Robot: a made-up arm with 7 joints. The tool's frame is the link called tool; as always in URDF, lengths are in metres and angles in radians.
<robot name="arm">
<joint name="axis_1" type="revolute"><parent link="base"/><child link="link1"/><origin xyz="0 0 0.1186" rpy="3.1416 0 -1.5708"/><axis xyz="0 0 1"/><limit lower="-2.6" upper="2.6" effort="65" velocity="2.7"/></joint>
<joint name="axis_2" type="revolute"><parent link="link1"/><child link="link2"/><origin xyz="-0.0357 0.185 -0.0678" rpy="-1.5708 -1.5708 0"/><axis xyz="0 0 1"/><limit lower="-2.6" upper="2.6" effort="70" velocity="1.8"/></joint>
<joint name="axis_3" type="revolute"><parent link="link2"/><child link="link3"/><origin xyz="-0.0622 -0.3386 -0.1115" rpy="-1.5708 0 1.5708"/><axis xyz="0 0 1"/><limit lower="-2.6" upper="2.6" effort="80" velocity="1.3"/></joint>
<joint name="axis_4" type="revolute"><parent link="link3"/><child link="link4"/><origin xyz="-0.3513 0.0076 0.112" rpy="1.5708 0 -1.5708"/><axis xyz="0 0 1"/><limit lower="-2.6" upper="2.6" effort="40" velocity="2.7"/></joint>
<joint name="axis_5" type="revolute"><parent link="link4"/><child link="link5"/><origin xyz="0.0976 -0.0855 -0.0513" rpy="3.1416 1.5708 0"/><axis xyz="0 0 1"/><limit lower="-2.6" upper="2.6" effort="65" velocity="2"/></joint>
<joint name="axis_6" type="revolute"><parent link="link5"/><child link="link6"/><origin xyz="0.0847 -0.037 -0.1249" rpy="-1.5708 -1.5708 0"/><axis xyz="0 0 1"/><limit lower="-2.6" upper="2.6" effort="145" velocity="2.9"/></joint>
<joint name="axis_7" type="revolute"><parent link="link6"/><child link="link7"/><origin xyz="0.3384 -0.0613 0.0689" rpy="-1.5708 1.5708 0"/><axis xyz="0 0 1"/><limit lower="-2.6" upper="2.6" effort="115" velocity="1.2"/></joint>
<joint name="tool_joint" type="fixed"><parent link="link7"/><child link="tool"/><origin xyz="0.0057 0.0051 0.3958" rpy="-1.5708 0 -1.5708"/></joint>
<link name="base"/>
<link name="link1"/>
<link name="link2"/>
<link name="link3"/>
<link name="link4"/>
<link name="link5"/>
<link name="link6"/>
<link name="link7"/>
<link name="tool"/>
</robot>
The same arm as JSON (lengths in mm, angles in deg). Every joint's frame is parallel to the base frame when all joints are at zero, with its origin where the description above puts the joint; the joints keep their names.
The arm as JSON. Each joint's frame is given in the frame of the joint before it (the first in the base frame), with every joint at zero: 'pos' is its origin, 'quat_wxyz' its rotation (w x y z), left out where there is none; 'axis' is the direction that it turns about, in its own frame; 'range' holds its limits. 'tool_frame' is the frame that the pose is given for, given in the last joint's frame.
{
  "length_unit": "mm",
  "angle_unit": "deg",
  "joints": [
    {
      "joint": "axis_1",
      "pos": [
        0.0,
        0.0,
        118.6
      ],
      "axis": [
        0.0,
        0.0,
        -1.0
      ],
      "range": [
        -148.97,
        148.97
      ]
    },
    {
      "joint": "axis_2",
      "pos": [
        -185.0,
        35.7,
        67.8
      ],
      "axis": [
        -1.0,
        0.0,
        0.0
      ],
      "range": [
        -148.97,
        148.97
      ]
    },
    {
      "joint": "axis_3",
      "pos": [
        111.5,
        338.6,
        62.2
      ],
      "axis": [
        0.0,
        0.0,
        1.0
      ],
      "range": [
        -148.97,
        148.97
      ]
    },
    {
      "joint": "axis_4",
      "pos": [
        7.6,
        351.3,
        112.0
      ],
      "axis": [
        0.0,
        1.0,
        0.0
      ],
      "range": [
        -148.97,
        148.97
      ]
    },
    {
      "joint": "axis_5",
      "pos": [
        -97.6,
        -51.3,
        -85.5
      ],
      "axis": [
        1.0,
        0.0,
        0.0
      ],
      "range": [
        -148.97,
        148.97
      ]
    },
    {
      "joint": "axis_6",
      "pos": [
        -124.9,
        -84.7,
        37.0
      ],
      "axis": [
        0.0,
        0.0,
        -1.0
      ],
      "range": [
        -148.97,
        148.97
      ]
    },
    {
      "joint": "axis_7",
      "pos": [
        338.4,
        61.3,
        -68.9
      ],
      "axis": [
        0.0,
        -1.0,
        0.0
      ],
      "range": [
        -148.97,
        148.97
      ]
    }
  ],
  "tool_frame": {
    "pos": [
      -5.1,
      -395.8,
      5.7
    ],
    "quat_wxyz": [
      1.0,
      -0.000006,
      -0.000006,
      0.0
    ]
  }
}

